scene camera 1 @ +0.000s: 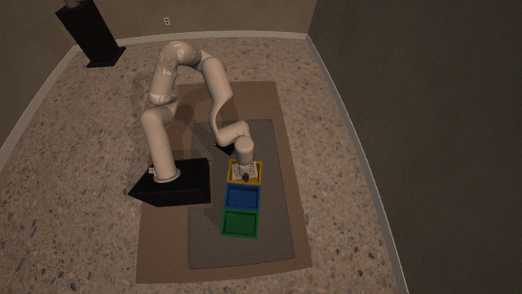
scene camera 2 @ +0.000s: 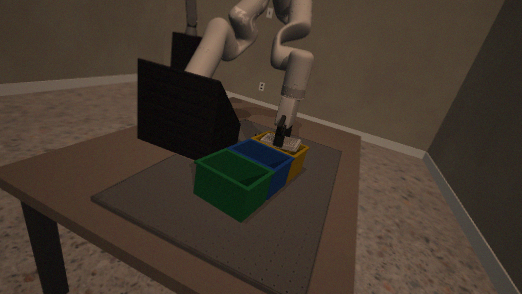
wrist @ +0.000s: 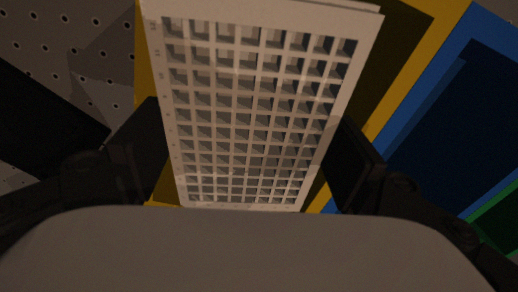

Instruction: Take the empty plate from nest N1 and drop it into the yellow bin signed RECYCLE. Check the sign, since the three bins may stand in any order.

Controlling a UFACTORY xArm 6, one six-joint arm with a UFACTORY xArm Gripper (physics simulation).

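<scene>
The white plate with a grid of square wells [scene camera 1: 236, 173] [scene camera 2: 292, 144] [wrist: 250, 115] is between the dark fingers of my gripper [scene camera 1: 245, 177] [scene camera 2: 283, 137] [wrist: 250, 130], which is shut on its long sides. The gripper holds it over the mouth of the yellow bin [scene camera 1: 260, 172] [scene camera 2: 297, 167] [wrist: 409, 75], near rim height in the scene camera 2 view. The plate is turned relative to the bin's rim in the wrist view. Its wells look empty. I cannot read a RECYCLE sign. Nest N1 cannot be made out.
The blue bin [scene camera 1: 226, 196] [scene camera 2: 280, 184] [wrist: 480, 25] adjoins the yellow one, with the green bin [scene camera 1: 223, 223] [scene camera 2: 225, 196] [wrist: 492, 202] beyond it. They stand on a perforated grey board [scene camera 1: 275, 215] [scene camera 2: 200, 225]. The black arm pedestal [scene camera 1: 192, 182] [scene camera 2: 180, 112] stands beside them.
</scene>
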